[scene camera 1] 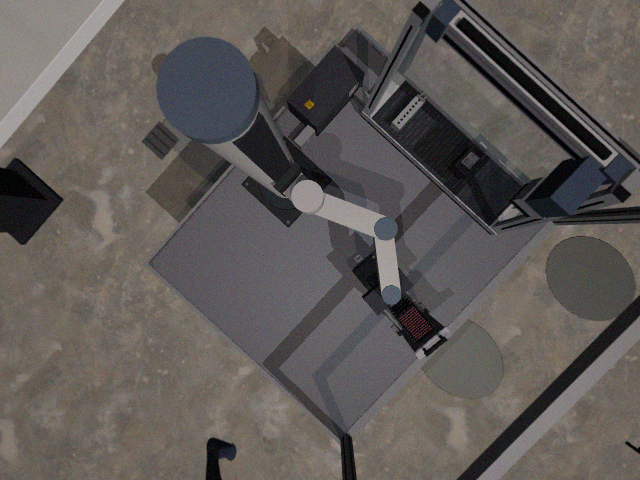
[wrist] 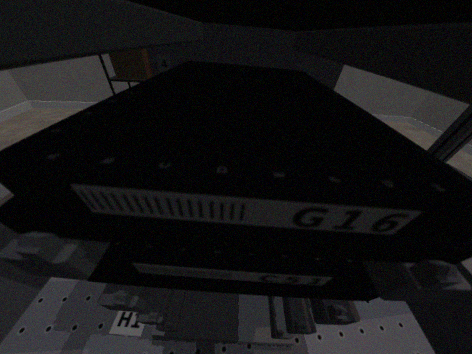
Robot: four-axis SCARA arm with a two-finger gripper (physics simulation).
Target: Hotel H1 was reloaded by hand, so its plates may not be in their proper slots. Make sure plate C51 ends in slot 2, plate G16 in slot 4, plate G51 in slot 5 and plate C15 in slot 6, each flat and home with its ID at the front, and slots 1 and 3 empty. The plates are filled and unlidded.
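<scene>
Plate G16 fills the middle of the wrist view, close to the camera, with its ID facing it. Plate C51 lies below it, ID also facing the camera, dark in shadow. In the scene view, hotel H1 stands near the table's lower right edge. A plate with pink wells shows at its top; its ID is unreadable there. My gripper reaches into the hotel and looks shut on plate G16; its fingertips are mostly hidden by the plate. IDs G51 and C15 do not show. Exact slot numbers cannot be told.
The H1 label is on the perforated deck below the plates. In the scene view, a dark device lies behind the gripper, a framed enclosure stands at the upper right, and a black box with a yellow sign is by the arm's column.
</scene>
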